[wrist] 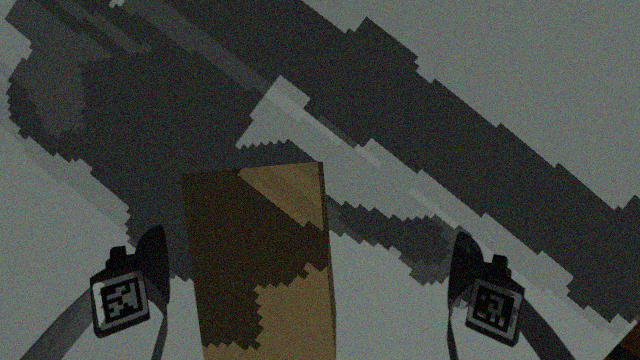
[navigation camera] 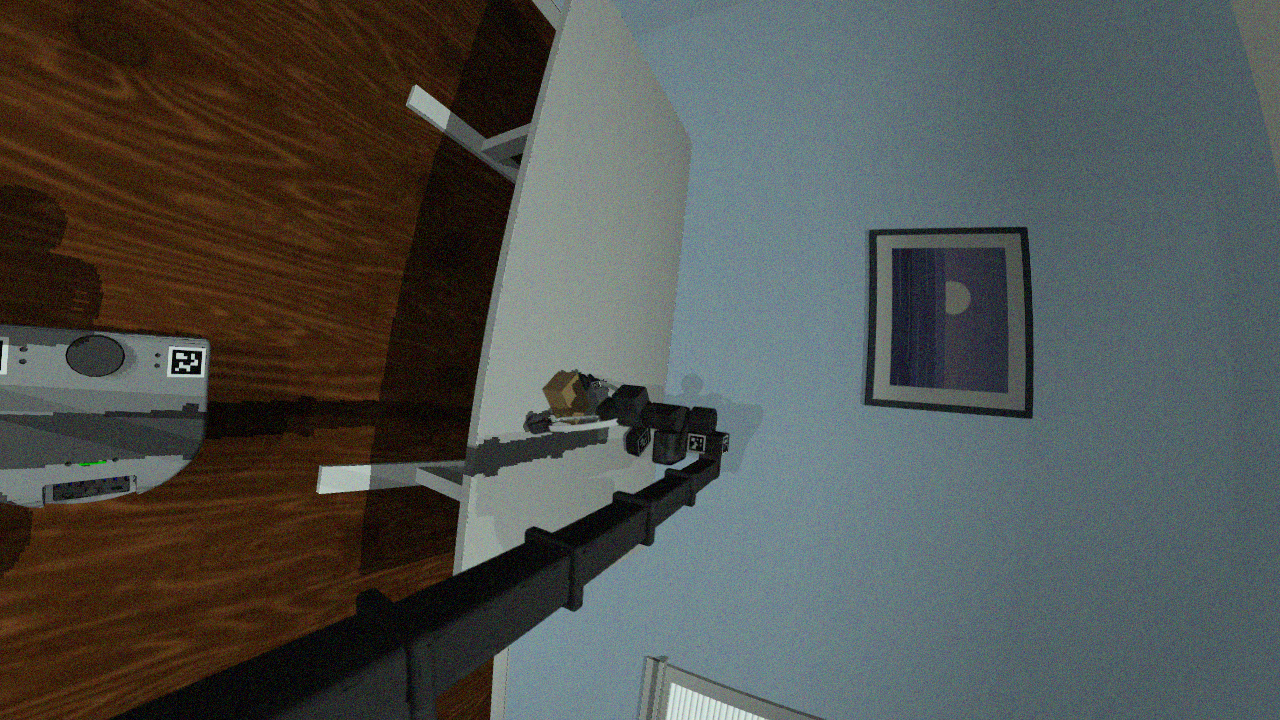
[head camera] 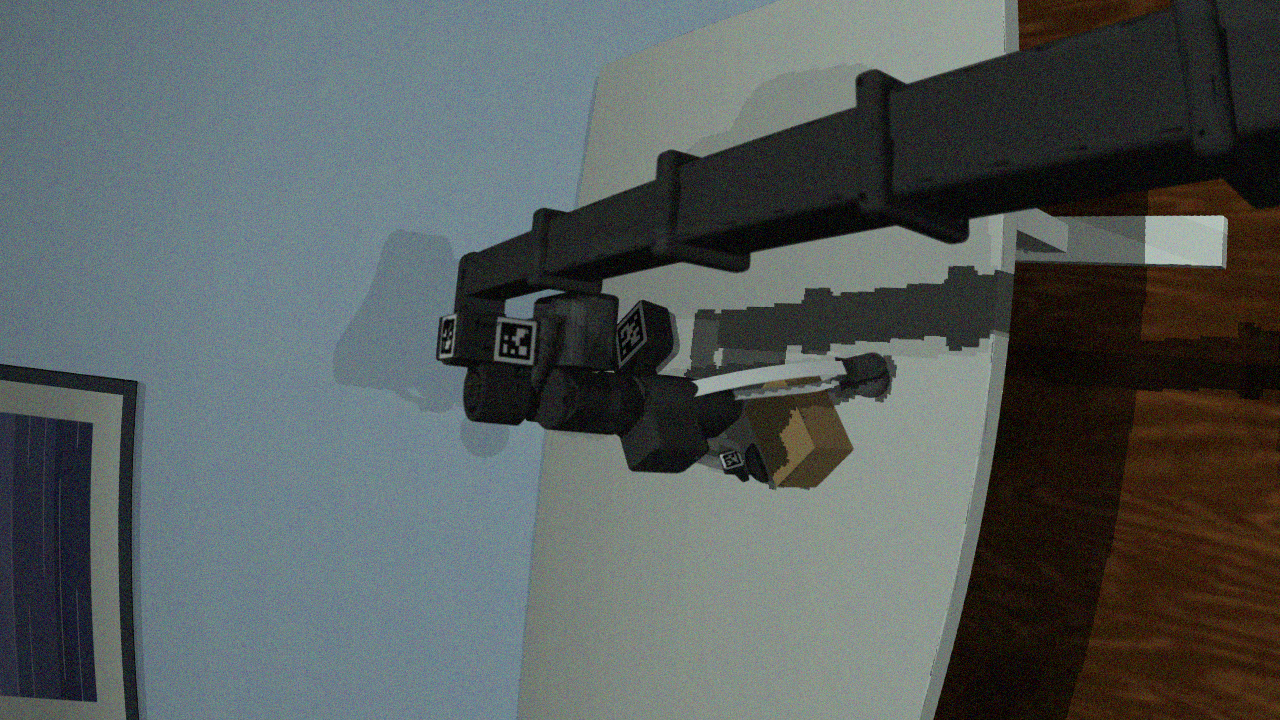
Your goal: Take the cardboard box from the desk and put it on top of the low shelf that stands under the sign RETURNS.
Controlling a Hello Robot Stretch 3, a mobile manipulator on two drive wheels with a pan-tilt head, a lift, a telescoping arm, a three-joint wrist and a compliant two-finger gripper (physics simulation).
Path:
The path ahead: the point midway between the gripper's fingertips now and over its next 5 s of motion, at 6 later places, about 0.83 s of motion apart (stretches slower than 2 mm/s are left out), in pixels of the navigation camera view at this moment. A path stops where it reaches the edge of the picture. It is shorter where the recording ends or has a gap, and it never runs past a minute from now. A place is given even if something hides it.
The gripper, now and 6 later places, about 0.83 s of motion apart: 555,400; 551,399; 547,402; 542,407; 562,408; 585,412; 569,413

